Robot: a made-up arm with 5 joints.
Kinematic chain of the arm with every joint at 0, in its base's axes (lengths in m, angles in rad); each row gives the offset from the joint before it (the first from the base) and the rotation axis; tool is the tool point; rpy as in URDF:
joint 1: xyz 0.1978 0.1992 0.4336 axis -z
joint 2: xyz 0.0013 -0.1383 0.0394 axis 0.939 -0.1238 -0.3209
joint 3: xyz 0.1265 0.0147 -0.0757 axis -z
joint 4: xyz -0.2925 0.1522 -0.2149 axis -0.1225 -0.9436 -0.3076
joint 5: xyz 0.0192 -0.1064 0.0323 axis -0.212 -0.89 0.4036
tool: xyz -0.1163 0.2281 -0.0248 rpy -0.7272 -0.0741 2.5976
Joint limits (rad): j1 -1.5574..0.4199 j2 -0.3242..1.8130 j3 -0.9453..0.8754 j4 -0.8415..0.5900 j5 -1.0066..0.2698
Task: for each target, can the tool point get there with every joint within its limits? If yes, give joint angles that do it. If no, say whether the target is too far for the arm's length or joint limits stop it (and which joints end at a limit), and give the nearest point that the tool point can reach.
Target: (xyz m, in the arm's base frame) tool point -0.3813 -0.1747 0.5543
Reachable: no: joint limits stop it (at a limit: joint 2, joint 3, joint 4, joint 5) | nearest point -0.2188 -0.0698 0.3363 | short by 0.291 m
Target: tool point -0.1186 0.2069 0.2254
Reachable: yes | joints -0.0753 0.3556 -0.6061 0.2265 -0.2341
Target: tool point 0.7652 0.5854 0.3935
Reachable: no: joint limits stop it (at a limit: joint 1, joint 3, joint 4, joint 5) | nearest point 0.5838 0.4784 0.4246 | short by 0.213 m
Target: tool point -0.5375 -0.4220 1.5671
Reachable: no: too far | nearest point -0.0150 0.1484 0.8208 | short by 1.075 m
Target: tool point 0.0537 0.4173 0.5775
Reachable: yes | joints -0.5090 0.8208 0.1530 -0.4225 -0.6056
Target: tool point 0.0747 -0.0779 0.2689
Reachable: yes | joints -0.9908 0.2888 -0.7307 -0.2340 -0.4710
